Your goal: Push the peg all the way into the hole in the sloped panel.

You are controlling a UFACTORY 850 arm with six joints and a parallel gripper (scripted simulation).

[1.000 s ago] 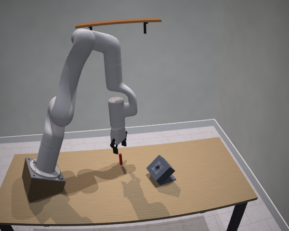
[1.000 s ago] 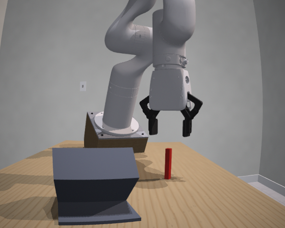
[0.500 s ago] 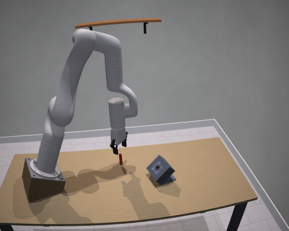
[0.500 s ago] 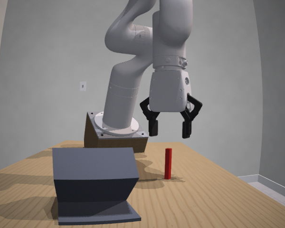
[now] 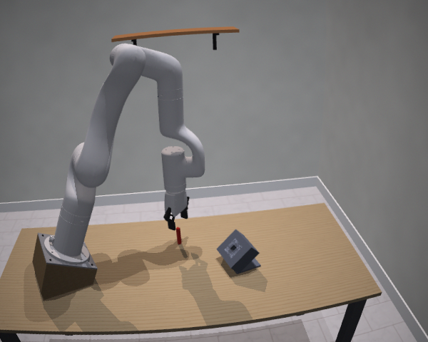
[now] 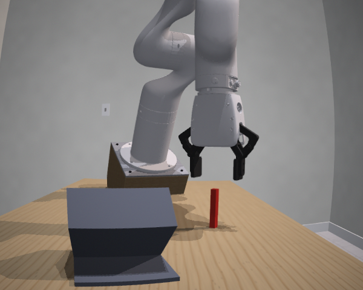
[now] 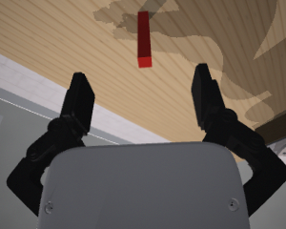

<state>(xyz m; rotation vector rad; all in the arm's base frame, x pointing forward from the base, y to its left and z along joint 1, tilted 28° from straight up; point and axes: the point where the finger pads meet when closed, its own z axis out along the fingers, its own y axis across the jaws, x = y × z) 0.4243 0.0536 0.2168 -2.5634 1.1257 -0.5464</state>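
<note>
Now: the red peg 7 cm below my hand. From my hand the other things lie so: flat base plate: 20 cm ahead, 19 cm to the right, 11 cm below.
</note>
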